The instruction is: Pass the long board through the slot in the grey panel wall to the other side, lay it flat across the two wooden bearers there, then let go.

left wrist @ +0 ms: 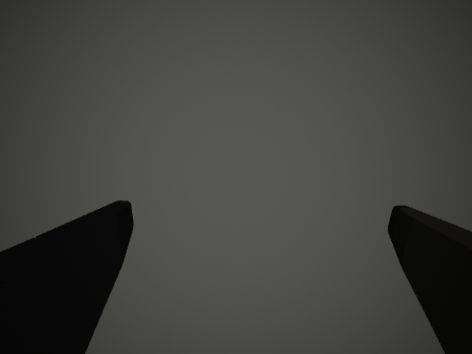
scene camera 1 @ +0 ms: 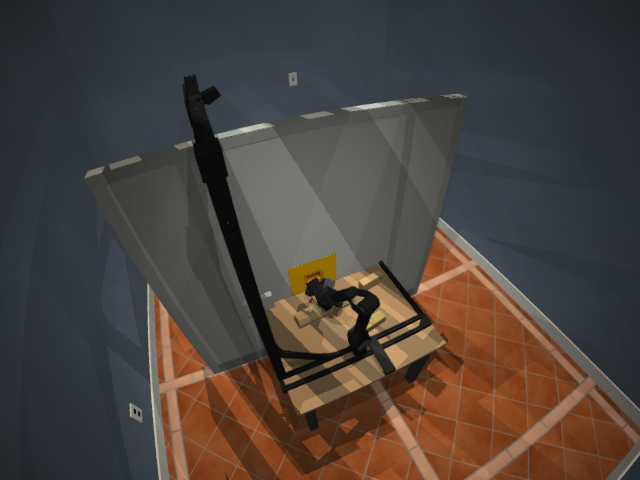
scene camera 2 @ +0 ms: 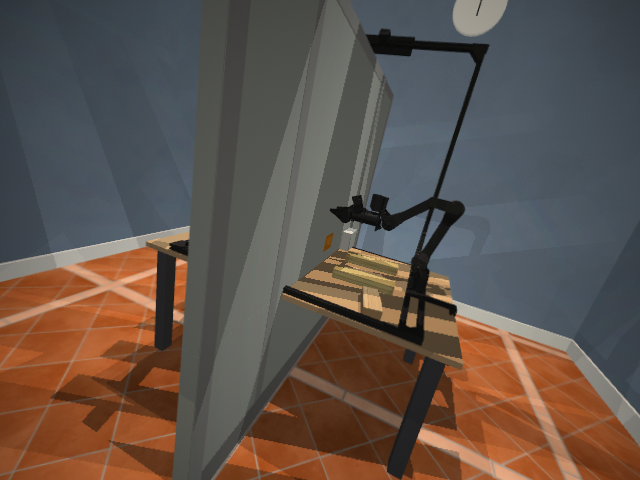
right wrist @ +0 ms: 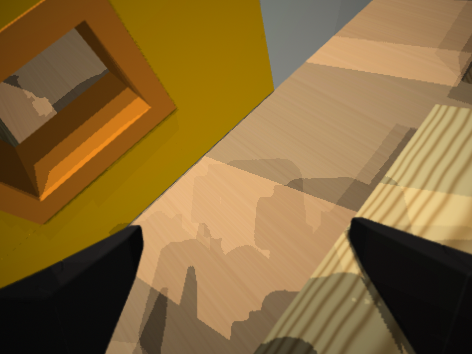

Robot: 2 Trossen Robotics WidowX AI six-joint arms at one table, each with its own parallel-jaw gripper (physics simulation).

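Pixels of known places: left gripper, fingertip midpoint: (left wrist: pixel 263 216) (scene camera 2: pixel 333 208); right gripper, fingertip midpoint: (right wrist: pixel 248 231); left arm's base at its link origin: (scene camera 2: pixel 416 289); right arm's base at its link origin: (scene camera 1: pixel 359 350).
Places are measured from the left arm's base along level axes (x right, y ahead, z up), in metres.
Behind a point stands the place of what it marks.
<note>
The long board (scene camera 1: pixel 306 316) {x 0.154, y 0.667, z 0.035 m} (right wrist: pixel 430 165) {x -0.069, y 0.607, z 0.023 m} lies flat on the table, roughly along the grey panel wall (scene camera 1: pixel 289 196) {x 0.108, y 0.482, z 0.588 m} (scene camera 2: pixel 258 155) {x -0.632, y 0.432, z 0.427 m} (left wrist: pixel 240 100) {x -0.002, y 0.432, z 0.277 m}. The wall's slot has an orange frame (scene camera 1: pixel 313 272) {x 0.037, y 0.483, z 0.106 m} (scene camera 2: pixel 328 242) {x 0.075, y 0.442, z 0.059 m} (right wrist: pixel 120 45) {x -0.006, y 0.485, z 0.083 m}. My right gripper (scene camera 1: pixel 310 289) (right wrist: pixel 248 231) {x 0.011, y 0.571, z 0.036 m} is open and empty, low near the slot; one finger overlaps the board in the right wrist view. On the other side, two parallel wooden bearers (scene camera 2: pixel 376 264) {x 0.119, y 0.197, z 0.010 m} (scene camera 2: pixel 363 279) {x -0.114, y 0.209, z 0.012 m} lie on the table. My left gripper (scene camera 2: pixel 334 210) {x 0.006, y 0.433, z 0.239 m} (left wrist: pixel 263 216) {x 0.006, y 0.433, z 0.239 m} is open and empty, above the table and facing the wall.
A yellow plate (scene camera 1: pixel 296 281) {x 0.131, y 0.484, z 0.084 m} (right wrist: pixel 215 60) {x -0.048, y 0.484, z 0.043 m} surrounds the slot on the right arm's side. Two wooden blocks (scene camera 1: pixel 369 280) {x -0.221, y 0.609, z 0.044 m} (scene camera 1: pixel 377 320) {x -0.142, y 0.827, z 0.025 m} lie on that table. Another wooden block (scene camera 2: pixel 371 301) {x -0.291, y 0.142, z 0.019 m} lies beside the bearers. Black rails (scene camera 1: pixel 403 289) {x -0.373, y 0.713, z -0.001 m} (scene camera 2: pixel 341 310) {x -0.380, y 0.218, z -0.003 m} edge both tables.
</note>
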